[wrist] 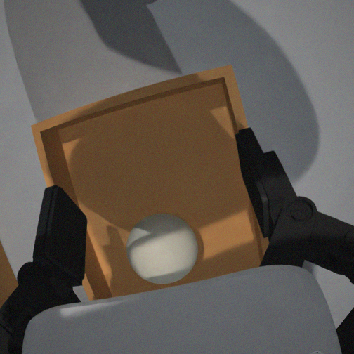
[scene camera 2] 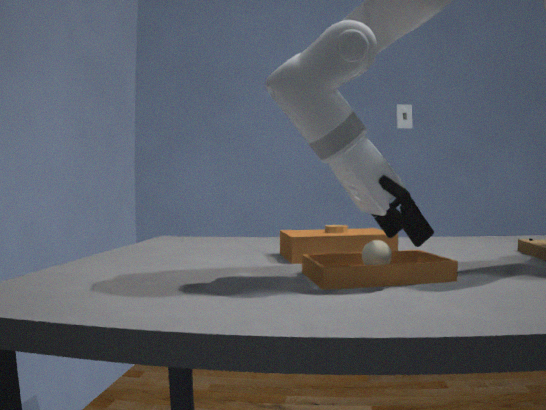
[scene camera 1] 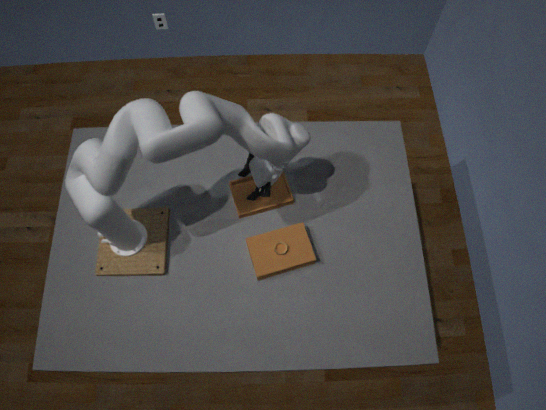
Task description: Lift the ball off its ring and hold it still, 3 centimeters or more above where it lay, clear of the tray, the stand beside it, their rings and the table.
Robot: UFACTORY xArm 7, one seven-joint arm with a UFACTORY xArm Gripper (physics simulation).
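Where they show: gripper, fingertip midpoint: [scene camera 2: 410, 235] [scene camera 1: 246, 187]; arm's base, origin of the base link: [scene camera 1: 128, 238].
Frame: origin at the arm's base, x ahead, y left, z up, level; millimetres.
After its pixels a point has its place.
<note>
A pale ball [scene camera 2: 376, 254] @(y 154, x 446, z 17 mm) [wrist: 162, 249] rests inside the shallow orange tray [scene camera 1: 266, 209] @(y 69, x 456, z -5 mm) [scene camera 2: 380, 276] @(y 200, x 446, z -5 mm) [wrist: 135, 99]; in scene camera 1 the ball is hidden by the gripper. The ring under the ball does not show. My gripper [scene camera 1: 248, 186] @(y 134, x 394, z 40 mm) [scene camera 2: 407, 239] @(y 134, x 394, z 40 mm) [wrist: 150, 177] is open and empty, tilted, with its fingertips above the tray. In the wrist view the ball lies between the two fingers' sides, low near the gripper's housing, with space on either side. An orange stand [scene camera 1: 300, 240] @(y -59, x 554, z 27 mm) [scene camera 2: 300, 247] @(y -1, x 554, z 9 mm) bears a small ring [scene camera 1: 281, 242] @(y -64, x 494, z 37 mm) [scene camera 2: 336, 229] @(y -60, x 491, z 34 mm).
The stand is beside the tray, across a narrow gap, and its edge shows at the lower left of the wrist view. The arm's wooden base board [scene camera 1: 156, 240] @(y -15, x 94, z 4 mm) [scene camera 2: 537, 245] @(y -22, x 125, z 4 mm) lies on the grey table [scene camera 1: 200, 320] @(y -277, x 228, z -18 mm) [scene camera 2: 225, 315] @(y 351, x 622, z -18 mm). A blue wall [scene camera 1: 490, 125] rises beyond the table.
</note>
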